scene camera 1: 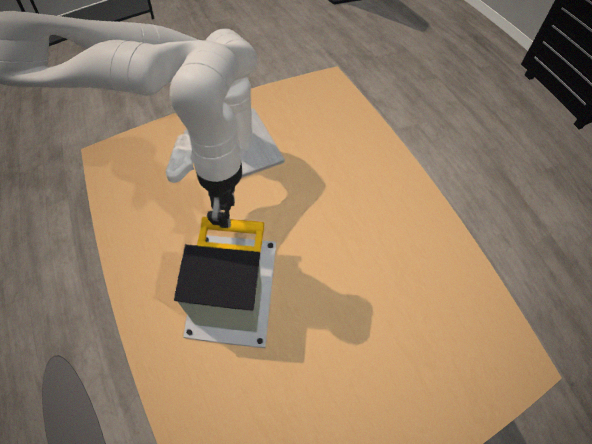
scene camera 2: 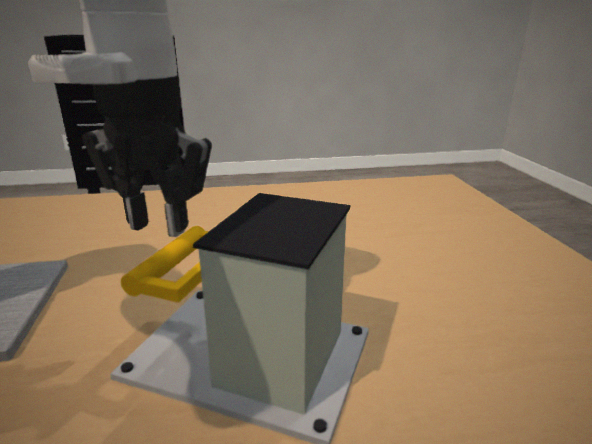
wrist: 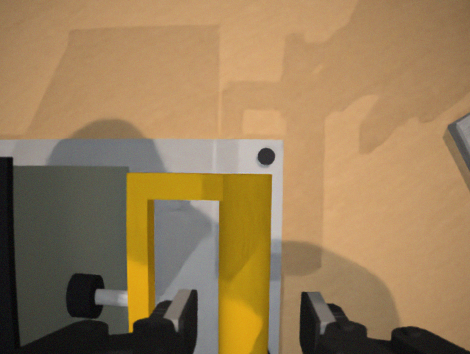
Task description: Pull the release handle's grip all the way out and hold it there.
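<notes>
The release handle's yellow grip (scene camera 1: 247, 227) (scene camera 2: 165, 257) (wrist: 245, 215) is a rectangular loop with a thick round outer bar. It stands out from the side of the grey-green housing with a black top (scene camera 1: 220, 277) (scene camera 2: 255, 320) (wrist: 70, 210). A short pale rod (wrist: 111, 297) runs from a black collar (wrist: 85, 296) to the loop. My gripper (scene camera 1: 219, 221) (scene camera 2: 156, 225) (wrist: 248, 314) is partly open and empty, pointing down, its tips above the outer bar. In the wrist view one finger lies over the loop's opening and the other beyond the bar's outer side.
The housing stands on a light grey plate (scene camera 1: 225, 338) (scene camera 2: 160, 345) (wrist: 190, 155) with black bolts, on the orange-tan table (scene camera 1: 400, 250). A grey slab (scene camera 1: 265, 150) (scene camera 2: 25, 300) (wrist: 462, 140) lies on the loop's side. A black drawer cabinet (scene camera 1: 565, 60) (scene camera 2: 70, 115) stands beyond the table.
</notes>
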